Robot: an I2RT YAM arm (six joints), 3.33 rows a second.
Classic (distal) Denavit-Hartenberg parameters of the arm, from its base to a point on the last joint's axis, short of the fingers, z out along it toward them. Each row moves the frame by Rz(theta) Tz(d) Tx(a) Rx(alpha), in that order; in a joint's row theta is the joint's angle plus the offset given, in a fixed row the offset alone. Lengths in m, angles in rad.
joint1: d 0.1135; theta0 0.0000; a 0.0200; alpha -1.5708
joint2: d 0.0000; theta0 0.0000; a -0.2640; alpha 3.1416
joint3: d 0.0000; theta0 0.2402; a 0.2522; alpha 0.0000
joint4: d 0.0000; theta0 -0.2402; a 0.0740; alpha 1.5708
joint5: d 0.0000; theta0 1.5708; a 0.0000; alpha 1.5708
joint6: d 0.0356; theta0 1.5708; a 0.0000; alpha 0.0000
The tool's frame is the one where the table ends.
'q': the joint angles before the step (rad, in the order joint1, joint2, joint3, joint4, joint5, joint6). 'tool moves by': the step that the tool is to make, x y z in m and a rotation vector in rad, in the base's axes. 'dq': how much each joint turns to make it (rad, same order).
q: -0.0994 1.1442 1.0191 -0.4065 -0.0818 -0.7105
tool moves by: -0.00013 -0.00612 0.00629 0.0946 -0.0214 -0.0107
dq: -0.0332 0.0008 0.0179 0.0016 -0.0676 0.0729
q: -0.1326 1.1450 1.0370 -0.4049 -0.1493 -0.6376
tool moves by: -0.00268 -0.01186 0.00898 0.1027 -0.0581 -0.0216
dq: -0.0591 -0.0118 0.0065 0.0381 -0.0847 0.0820
